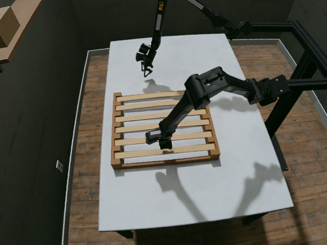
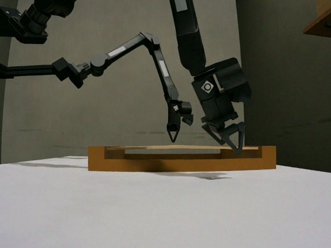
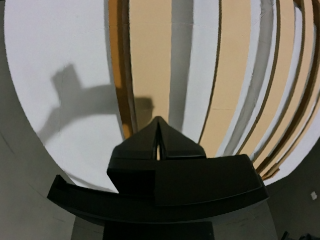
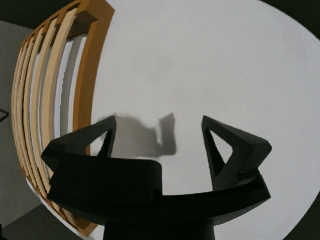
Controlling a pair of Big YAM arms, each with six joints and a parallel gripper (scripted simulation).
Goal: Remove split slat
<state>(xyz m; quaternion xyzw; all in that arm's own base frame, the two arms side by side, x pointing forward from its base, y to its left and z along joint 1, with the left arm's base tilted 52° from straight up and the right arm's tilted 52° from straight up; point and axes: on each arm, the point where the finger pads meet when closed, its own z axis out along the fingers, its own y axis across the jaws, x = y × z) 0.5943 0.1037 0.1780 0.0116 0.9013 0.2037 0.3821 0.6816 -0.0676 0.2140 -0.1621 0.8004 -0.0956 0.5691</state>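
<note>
Right now the bed frame is 220 mm to the right of my left hand and 60 mm below it.
</note>
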